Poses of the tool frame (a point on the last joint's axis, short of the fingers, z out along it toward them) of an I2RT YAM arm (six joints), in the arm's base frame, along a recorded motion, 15 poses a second.
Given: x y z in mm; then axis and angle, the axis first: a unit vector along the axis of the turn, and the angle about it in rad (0 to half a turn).
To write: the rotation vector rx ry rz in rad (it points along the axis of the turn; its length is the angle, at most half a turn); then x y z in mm. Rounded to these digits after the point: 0 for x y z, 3 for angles.
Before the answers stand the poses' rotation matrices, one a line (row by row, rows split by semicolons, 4 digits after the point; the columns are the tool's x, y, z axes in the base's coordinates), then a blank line. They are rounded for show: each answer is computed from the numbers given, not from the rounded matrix.
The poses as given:
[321 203 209 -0.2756 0.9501 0.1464 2.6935]
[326 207 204 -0.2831 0.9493 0.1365 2.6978]
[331 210 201 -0.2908 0.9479 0.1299 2.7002]
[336 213 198 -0.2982 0.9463 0.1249 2.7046]
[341 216 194 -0.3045 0.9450 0.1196 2.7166]
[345 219 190 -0.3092 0.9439 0.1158 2.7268]
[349 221 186 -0.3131 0.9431 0.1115 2.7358]
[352 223 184 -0.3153 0.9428 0.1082 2.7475]
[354 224 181 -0.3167 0.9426 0.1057 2.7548]
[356 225 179 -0.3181 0.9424 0.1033 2.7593]
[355 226 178 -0.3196 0.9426 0.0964 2.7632]
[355 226 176 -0.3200 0.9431 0.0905 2.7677]
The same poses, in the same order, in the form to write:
-0.7569 -0.5612 0.3349; -0.4344 0.8149 0.3838; -0.4883 0.1450 -0.8605
-0.7506 -0.5701 0.3341; -0.4529 0.8120 0.3682; -0.4812 0.1251 -0.8677
-0.7431 -0.5804 0.3330; -0.4694 0.8068 0.3587; -0.4769 0.1102 -0.8720
-0.7365 -0.5907 0.3295; -0.4850 0.8008 0.3515; -0.4715 0.0991 -0.8763
-0.7339 -0.5992 0.3200; -0.5006 0.7955 0.3415; -0.4592 0.0904 -0.8837
-0.7321 -0.6056 0.3118; -0.5123 0.7912 0.3340; -0.4490 0.0847 -0.8895
-0.7307 -0.6107 0.3053; -0.5226 0.7880 0.3254; -0.4393 0.0782 -0.8949
-0.7321 -0.6133 0.2964; -0.5302 0.7863 0.3173; -0.4276 0.0751 -0.9008
-0.7329 -0.6149 0.2911; -0.5351 0.7853 0.3114; -0.4201 0.0724 -0.9046
-0.7327 -0.6165 0.2882; -0.5394 0.7844 0.3063; -0.4149 0.0690 -0.9072
-0.7322 -0.6169 0.2888; -0.5456 0.7850 0.2934; -0.4077 0.0572 -0.9113
-0.7332 -0.6158 0.2885; -0.5497 0.7865 0.2817; -0.4004 0.0479 -0.9151

[-0.742 2.559 0.394 321 203 209]
[-0.764 2.561 0.368 326 207 204]
[-0.785 2.560 0.351 331 210 201]
[-0.807 2.559 0.338 336 213 198]
[-0.827 2.567 0.325 341 216 194]
[-0.843 2.574 0.316 345 219 190]
[-0.857 2.580 0.305 349 221 186]
[-0.866 2.590 0.297 352 223 184]
[-0.872 2.597 0.291 354 224 181]
[-0.878 2.600 0.285 356 225 179]
[-0.883 2.605 0.266 355 226 178]
[-0.886 2.610 0.250 355 226 176]

